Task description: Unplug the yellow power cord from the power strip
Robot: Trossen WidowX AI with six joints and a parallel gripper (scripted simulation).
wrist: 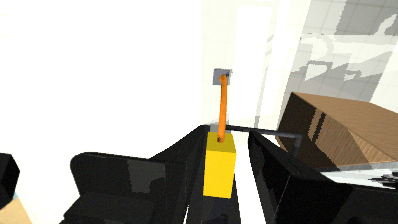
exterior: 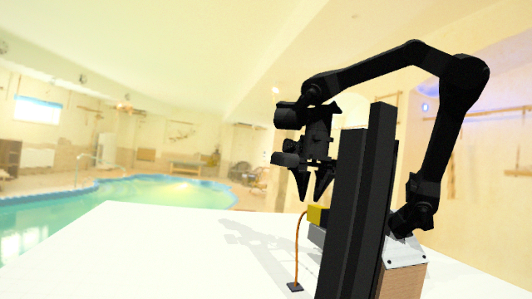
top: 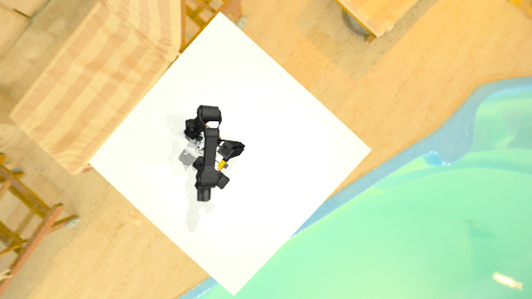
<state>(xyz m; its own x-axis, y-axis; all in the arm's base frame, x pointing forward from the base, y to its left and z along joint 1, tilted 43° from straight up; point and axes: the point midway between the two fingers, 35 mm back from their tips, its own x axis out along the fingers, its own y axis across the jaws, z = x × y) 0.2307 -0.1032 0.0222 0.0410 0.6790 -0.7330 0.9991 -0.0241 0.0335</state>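
Now: gripper tip 6 cm to the right of the yellow plug and 1 cm above it. From my gripper tip the other things lie so: anchor (20 cm below).
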